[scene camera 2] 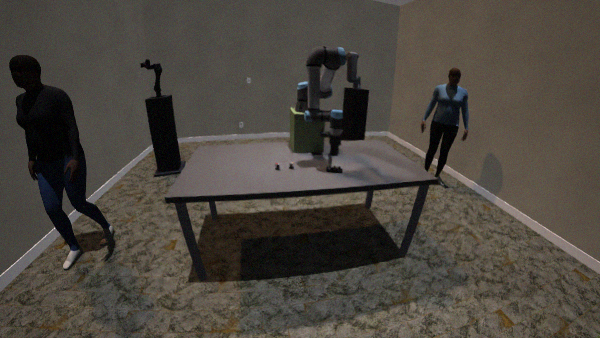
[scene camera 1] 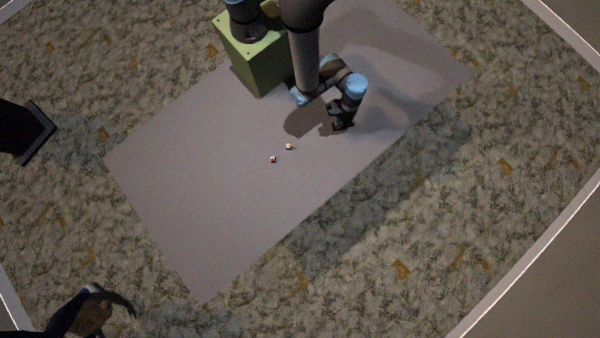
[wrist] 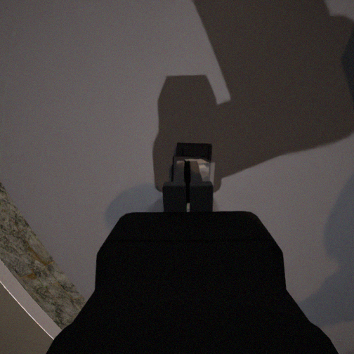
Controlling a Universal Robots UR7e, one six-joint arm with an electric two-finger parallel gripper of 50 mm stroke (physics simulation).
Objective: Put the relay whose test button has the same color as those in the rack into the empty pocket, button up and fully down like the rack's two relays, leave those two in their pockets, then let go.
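Where they show: gripper, between the fingertips: [scene camera 2: 329, 162] [scene camera 1: 337, 123]; arm's base, origin of its link: [scene camera 2: 304, 110] [scene camera 1: 249, 27].
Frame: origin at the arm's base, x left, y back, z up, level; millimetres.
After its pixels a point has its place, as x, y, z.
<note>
The dark rack [scene camera 1: 336, 127] [scene camera 2: 334, 170] [wrist: 194, 149] lies on the table under my gripper [scene camera 2: 330, 163] {-11, -479, -257} [wrist: 186, 173]. The gripper is shut, its fingertips together with nothing between them, low over the rack. In the wrist view a pale relay top [wrist: 205, 170] shows at the rack's end, partly hidden by the fingers. The fingers and gripper body hide the other pockets, so button colours and seating there cannot be told. A relay with a red button [scene camera 1: 272, 159] {-328, -348, -271} [scene camera 2: 277, 166] {-327, -356, -291} and a relay with an orange button [scene camera 1: 288, 146] {-235, -366, -273} [scene camera 2: 291, 165] {-237, -375, -288} stand loose on the table, apart from the rack.
The arm's green base block [scene camera 1: 257, 65] {-84, -97, -69} [scene camera 2: 306, 135] {-23, -110, -175} stands at the back of the table [scene camera 1: 200, 210] {-722, -228, -316} [scene camera 2: 225, 175] {-669, -333, -316}. A black pedestal [scene camera 1: 20, 131] [scene camera 2: 162, 135] with a small arm stands left of the table, another [scene camera 2: 356, 114] behind it. Two people [scene camera 2: 50, 125] [scene camera 2: 447, 112] stand off the table.
</note>
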